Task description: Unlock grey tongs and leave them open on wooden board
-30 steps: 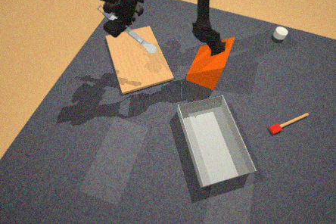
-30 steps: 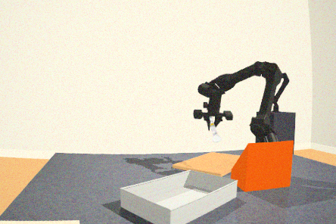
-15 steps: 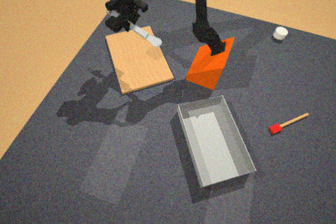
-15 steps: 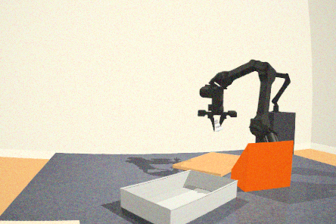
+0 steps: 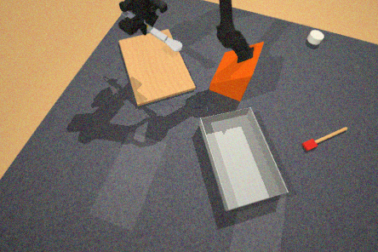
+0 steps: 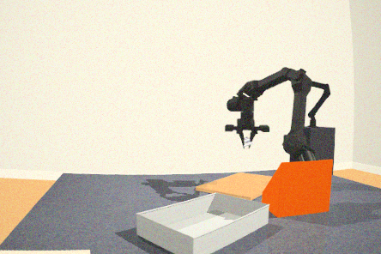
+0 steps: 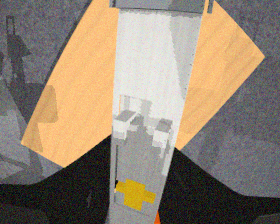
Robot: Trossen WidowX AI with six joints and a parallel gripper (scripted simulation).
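Right now my gripper tip is 10 mm short of the wooden board, 20 mm to the right of it and 150 mm above it. The rest, counted from my gripper tip: roasting tin: 330 mm ahead, 440 mm to the left, 130 mm below; then yellow lock piece: 40 mm above.
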